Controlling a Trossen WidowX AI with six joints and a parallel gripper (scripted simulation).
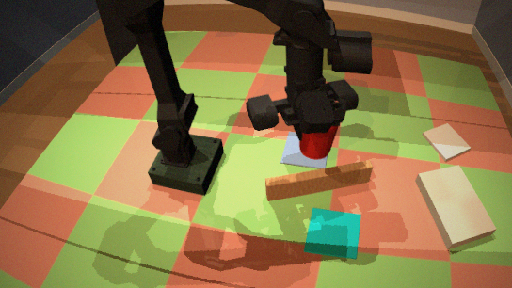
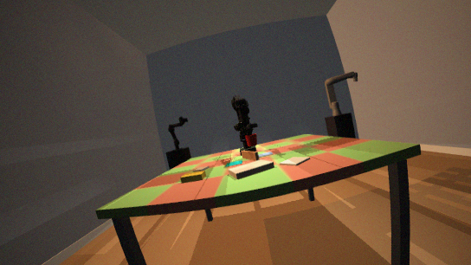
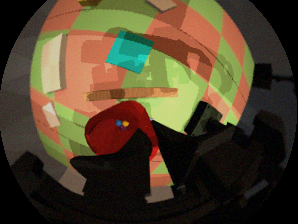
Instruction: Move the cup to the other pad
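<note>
The cyan pad is 90 mm ahead of my gripper tip, 120 mm to the right of it and 120 mm below it. Also, from my gripper tip: wooden bar (40 mm ahead, 20 mm to the right, 100 mm below); then red cup (30 mm ahead, 10 mm to the left); then yellow block (310 mm ahead, 310 mm to the right, 100 mm below).
</note>
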